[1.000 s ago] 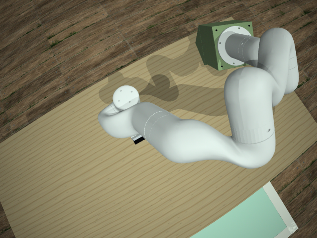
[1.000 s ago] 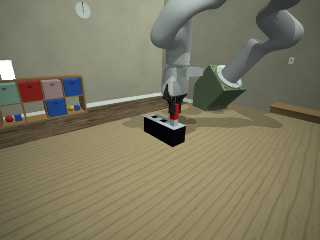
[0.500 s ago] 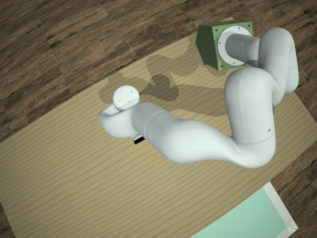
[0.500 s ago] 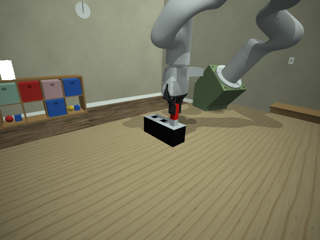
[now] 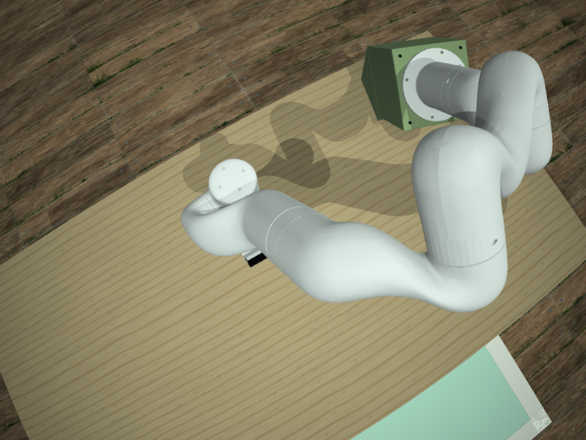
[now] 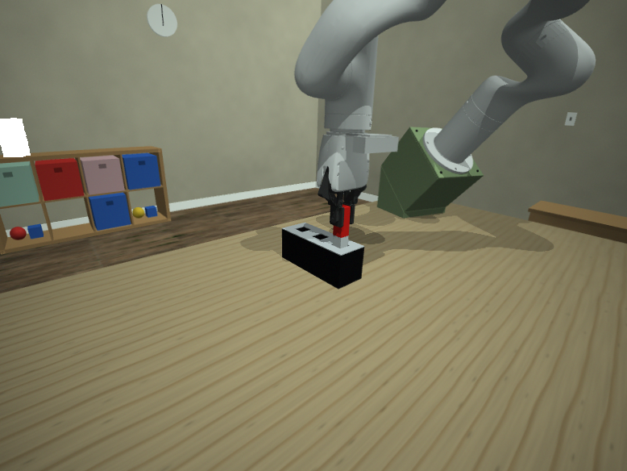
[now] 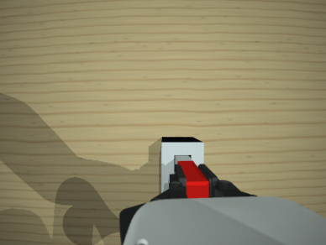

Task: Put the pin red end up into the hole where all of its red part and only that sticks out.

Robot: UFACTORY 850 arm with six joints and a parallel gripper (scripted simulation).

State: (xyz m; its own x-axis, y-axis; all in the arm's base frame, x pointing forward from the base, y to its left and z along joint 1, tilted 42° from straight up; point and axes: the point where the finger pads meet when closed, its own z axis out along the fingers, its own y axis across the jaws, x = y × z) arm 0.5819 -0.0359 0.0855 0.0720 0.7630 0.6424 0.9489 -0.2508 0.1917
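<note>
The pin lies 1 cm below my hand. From my hand the other things lie so: block 10 cm below, 6 cm to the right, 1 cm behind.
</note>
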